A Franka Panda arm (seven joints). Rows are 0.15 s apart.
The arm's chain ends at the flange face. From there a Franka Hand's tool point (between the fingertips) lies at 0.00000 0.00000 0.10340 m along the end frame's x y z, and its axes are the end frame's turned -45 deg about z.
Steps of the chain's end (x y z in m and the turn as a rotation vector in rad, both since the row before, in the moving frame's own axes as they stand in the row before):
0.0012, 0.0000, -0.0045, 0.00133, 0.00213, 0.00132
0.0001, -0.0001, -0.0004, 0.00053, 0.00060, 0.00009
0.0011, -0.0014, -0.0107, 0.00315, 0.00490, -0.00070
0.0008, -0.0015, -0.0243, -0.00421, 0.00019, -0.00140
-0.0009, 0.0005, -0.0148, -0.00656, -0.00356, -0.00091
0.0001, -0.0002, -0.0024, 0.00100, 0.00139, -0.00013
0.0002, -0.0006, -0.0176, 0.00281, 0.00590, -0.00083
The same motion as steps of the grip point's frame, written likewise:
0.0011, 0.0009, -0.0045, -0.00057, 0.00245, 0.00132
0.0002, 0.0000, -0.0004, -0.00005, 0.00080, 0.00009
0.0024, -0.0001, -0.0107, -0.00124, 0.00569, -0.00070
0.0013, -0.0002, -0.0243, -0.00311, -0.00284, -0.00140
-0.0017, -0.0001, -0.0148, -0.00212, -0.00716, -0.00091
0.0004, 0.0000, -0.0024, -0.00028, 0.00169, -0.00013
0.0012, -0.0001, -0.0176, -0.00218, 0.00616, -0.00083

